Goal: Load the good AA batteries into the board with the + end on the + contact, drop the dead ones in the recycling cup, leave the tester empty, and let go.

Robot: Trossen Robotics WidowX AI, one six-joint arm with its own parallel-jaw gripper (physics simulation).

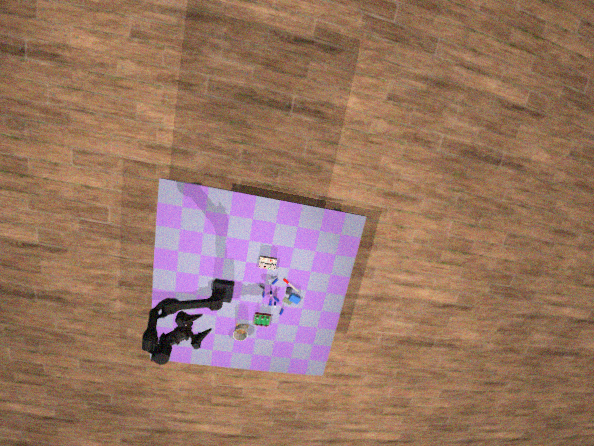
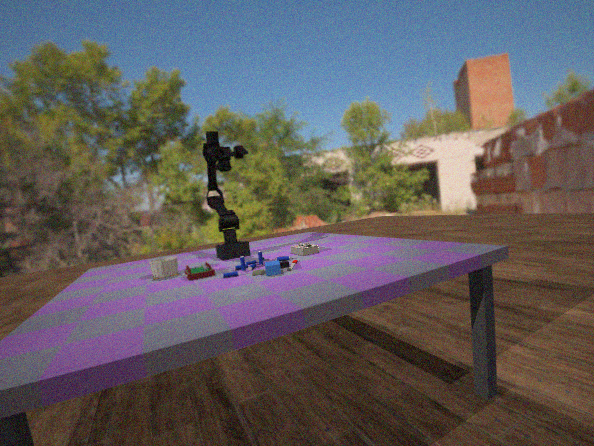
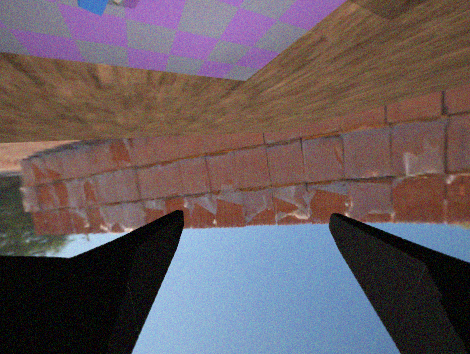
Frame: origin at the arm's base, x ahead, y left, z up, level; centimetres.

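Seen in the pictures: gripper, fingertip midpoint: (image 1: 207,322) (image 2: 241,153) (image 3: 256,218); arm's base, origin of the base link: (image 1: 220,292) (image 2: 231,243).
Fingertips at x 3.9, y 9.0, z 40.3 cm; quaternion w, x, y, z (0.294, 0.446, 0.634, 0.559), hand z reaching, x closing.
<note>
Offsets run from my fingertips to a thing's top centre. "pt": to the spot under its first point. Level surfaces: height alone.
My gripper (image 1: 206,322) (image 2: 242,151) (image 3: 256,218) is open and empty, raised high above the table. Several small blue batteries lie or stand near the table's middle, among them one flat battery @(dx +37.8, dy -23.0, dz -44.7 cm) (image 1: 281,311) (image 2: 230,275) and one upright battery @(dx +29.0, dy -8.8, dz -41.2 cm) (image 2: 260,258); their + ends and charge cannot be made out. A green board with red sides @(dx +24.8, dy -30.2, dz -42.4 cm) (image 1: 262,319) (image 2: 200,272) sits beside the pale round cup @(dx +11.2, dy -40.0, dz -40.2 cm) (image 1: 240,332) (image 2: 164,268). A white box with dark and red marks @(pt dx +24.9, dy +13.6, dz -43.3 cm) (image 1: 268,262) (image 2: 304,249) lies on the batteries' other side. Which unit is the tester is unclear, and the cup's contents are unreadable.
A blue block @(dx +45.3, dy -11.7, dz -43.1 cm) (image 1: 293,298) (image 2: 274,268) sits beside the batteries, with dark and grey-green pieces next to it. A red-tipped white stick @(dx +42.1, dy -2.9, dz -45.4 cm) (image 1: 290,283) lies close by. All stand on the purple and grey chequered table @(dz -46.2 cm) (image 1: 315,360) (image 2: 185,320) (image 3: 150,37).
</note>
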